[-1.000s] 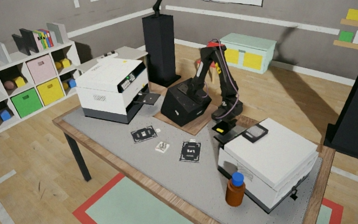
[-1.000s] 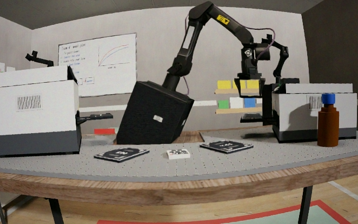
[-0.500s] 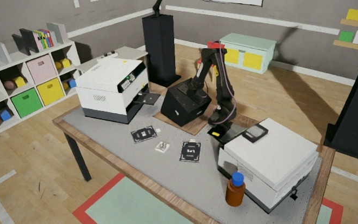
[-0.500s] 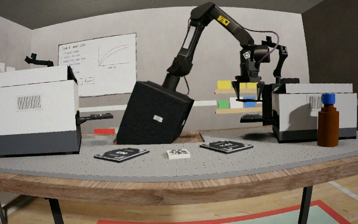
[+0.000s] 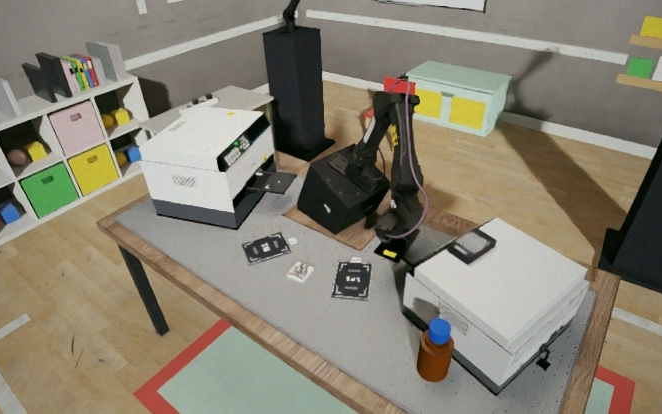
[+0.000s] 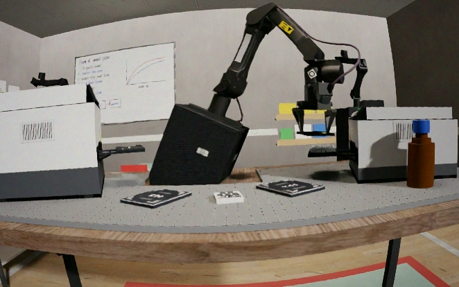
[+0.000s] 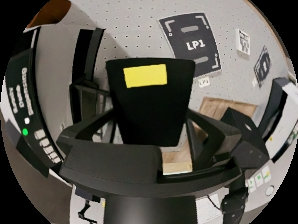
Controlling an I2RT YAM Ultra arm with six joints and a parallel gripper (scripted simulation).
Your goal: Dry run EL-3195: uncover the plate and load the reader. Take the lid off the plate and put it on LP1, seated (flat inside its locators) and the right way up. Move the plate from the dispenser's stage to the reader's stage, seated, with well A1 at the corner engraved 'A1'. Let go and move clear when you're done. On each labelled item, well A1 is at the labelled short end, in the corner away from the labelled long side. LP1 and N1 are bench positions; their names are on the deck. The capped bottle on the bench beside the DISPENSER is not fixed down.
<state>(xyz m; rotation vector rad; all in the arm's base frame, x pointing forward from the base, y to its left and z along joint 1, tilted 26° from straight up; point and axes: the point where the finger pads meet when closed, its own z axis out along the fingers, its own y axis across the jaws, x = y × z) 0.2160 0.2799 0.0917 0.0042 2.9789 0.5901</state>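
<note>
The white well plate is 80 mm behind my hand, 60 mm to the left of it and 60 mm below it. The rest, counted from my hand: black lid: right at my hand; then capped bottle: 250 mm to the left, 250 mm ahead, 40 mm below.
</note>
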